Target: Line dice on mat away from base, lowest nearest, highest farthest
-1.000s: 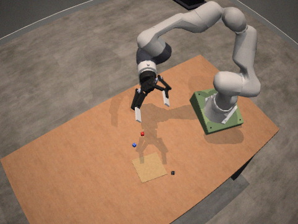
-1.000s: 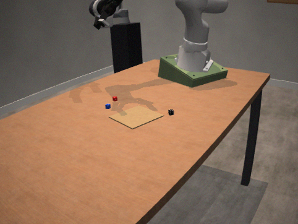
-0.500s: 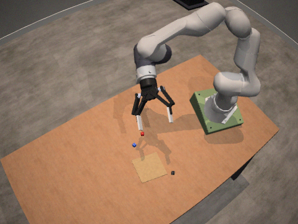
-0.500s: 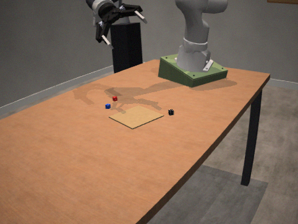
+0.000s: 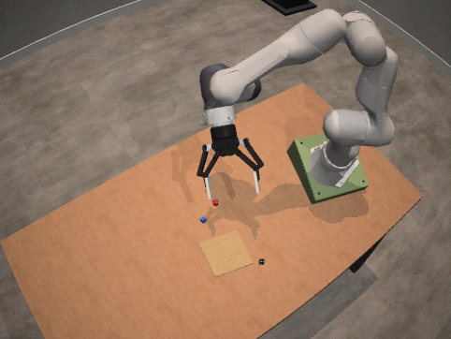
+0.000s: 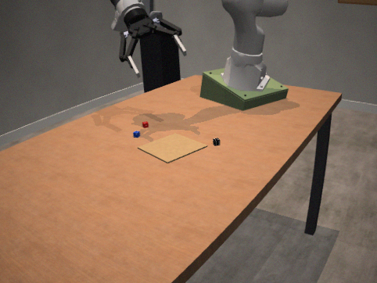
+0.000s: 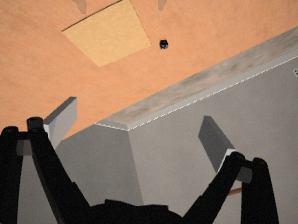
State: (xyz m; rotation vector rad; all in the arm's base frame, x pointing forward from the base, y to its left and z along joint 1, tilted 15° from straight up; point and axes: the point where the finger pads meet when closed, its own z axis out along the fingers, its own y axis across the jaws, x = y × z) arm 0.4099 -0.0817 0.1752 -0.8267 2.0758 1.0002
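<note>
My hand is 22 cm above the red die, 11 cm to the left of it and 2 cm past it. Round my hand: blue die 22 cm below, 8 cm to the right, 5 cm ahead; tan mat 22 cm below, 7 cm to the left, 6 cm ahead; black die 22 cm below, 17 cm to the left, 1 cm behind.
</note>
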